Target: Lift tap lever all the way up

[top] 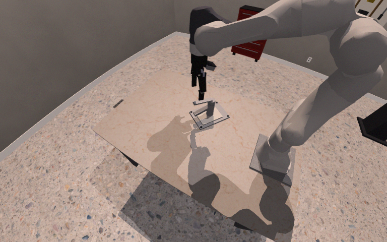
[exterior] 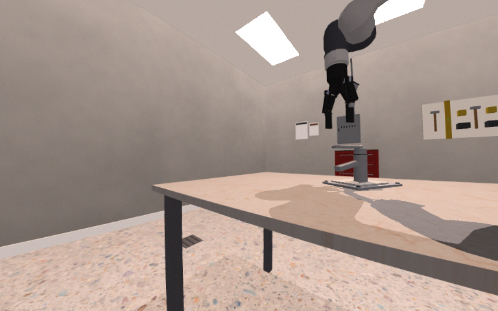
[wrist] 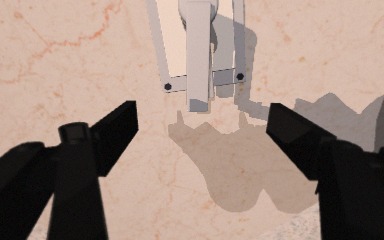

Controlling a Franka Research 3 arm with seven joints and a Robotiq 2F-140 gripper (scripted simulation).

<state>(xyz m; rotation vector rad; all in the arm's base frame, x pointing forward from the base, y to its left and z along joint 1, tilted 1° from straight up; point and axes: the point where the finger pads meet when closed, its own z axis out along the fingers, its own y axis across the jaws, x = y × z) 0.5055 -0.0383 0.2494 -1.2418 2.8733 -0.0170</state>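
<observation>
My gripper is now 30 mm past the lever, 30 mm to the left of it and 100 mm above it.
</observation>
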